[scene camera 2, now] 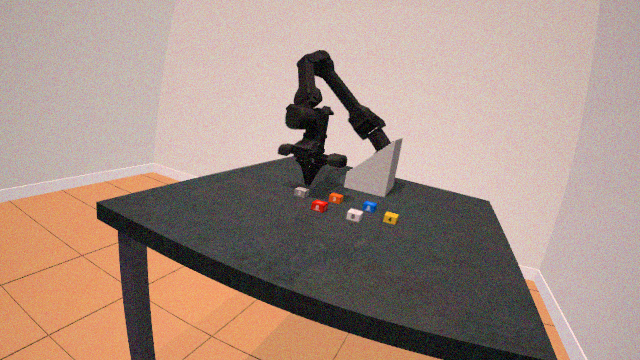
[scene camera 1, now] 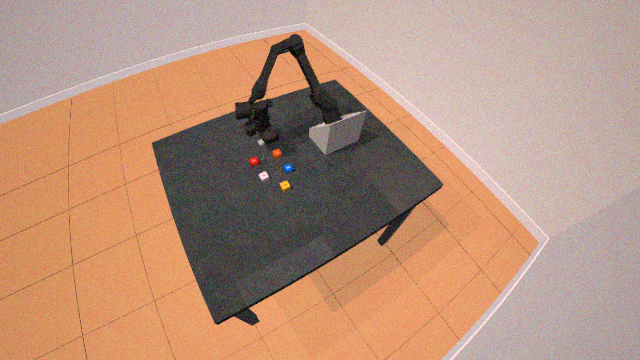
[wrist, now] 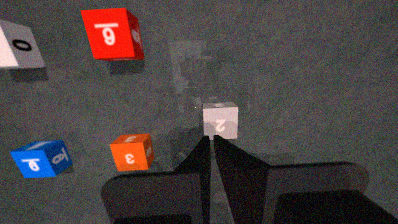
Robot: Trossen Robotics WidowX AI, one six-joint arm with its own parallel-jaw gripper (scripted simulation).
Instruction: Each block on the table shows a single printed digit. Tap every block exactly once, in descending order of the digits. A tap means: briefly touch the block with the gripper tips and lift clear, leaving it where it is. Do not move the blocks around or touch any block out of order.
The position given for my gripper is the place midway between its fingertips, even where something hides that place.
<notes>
My gripper [scene camera 2: 307, 185] is shut, holding nothing. I also see a grey block [wrist: 221, 118], an orange block [wrist: 131, 152] and a blue block [wrist: 37, 159].
My gripper shows as well in the wrist view [wrist: 211, 140].
</notes>
